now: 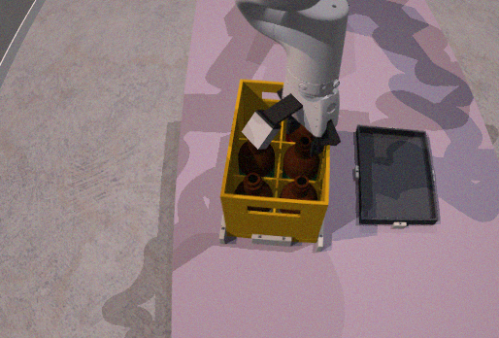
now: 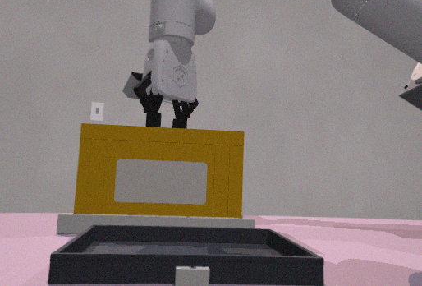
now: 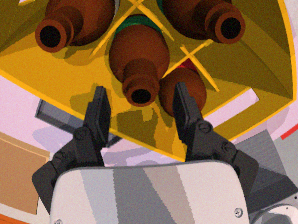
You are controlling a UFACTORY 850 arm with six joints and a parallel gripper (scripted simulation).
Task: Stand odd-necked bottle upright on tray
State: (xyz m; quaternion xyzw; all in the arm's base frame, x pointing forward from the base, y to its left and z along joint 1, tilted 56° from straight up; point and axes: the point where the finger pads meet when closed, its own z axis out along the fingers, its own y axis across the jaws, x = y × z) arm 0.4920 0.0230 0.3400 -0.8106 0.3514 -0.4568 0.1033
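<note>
My gripper is now 10 cm above the yellow crate, 5 cm to the left of it and 1 cm past it. From my hand the other things lie so: tray: 24 cm to the left, 17 cm below; then bottle: 9 cm below, 9 cm behind, 2 cm to the left.
</note>
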